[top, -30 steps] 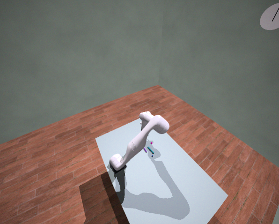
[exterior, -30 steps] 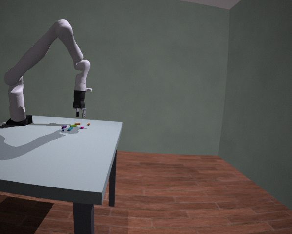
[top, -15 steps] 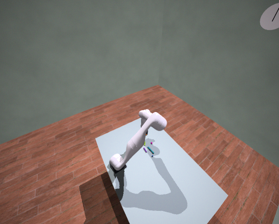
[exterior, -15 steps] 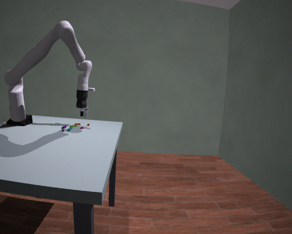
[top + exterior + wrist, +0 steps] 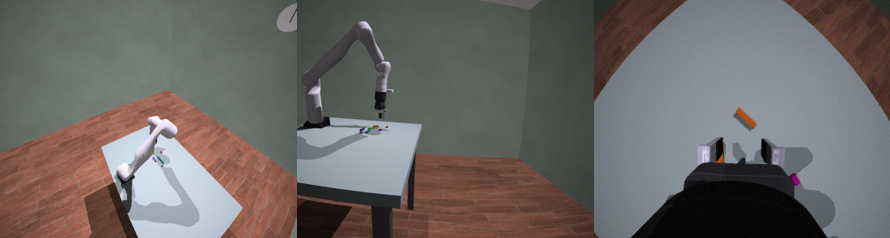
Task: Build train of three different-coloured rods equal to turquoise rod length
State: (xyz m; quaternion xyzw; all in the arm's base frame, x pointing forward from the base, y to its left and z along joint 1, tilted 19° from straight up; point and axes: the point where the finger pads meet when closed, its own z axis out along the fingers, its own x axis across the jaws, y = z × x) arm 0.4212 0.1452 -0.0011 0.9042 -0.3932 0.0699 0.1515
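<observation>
Now: the blue rod 25 cm to the right of my hand, 8 cm behind it and 7 cm below it. Round my hand: lime rod: 8 cm to the right, 7 cm below, 5 cm behind; magenta rod: 12 cm to the right, 7 cm below, 1 cm ahead; purple rod: 15 cm to the right, 10 cm behind, 7 cm below.
</observation>
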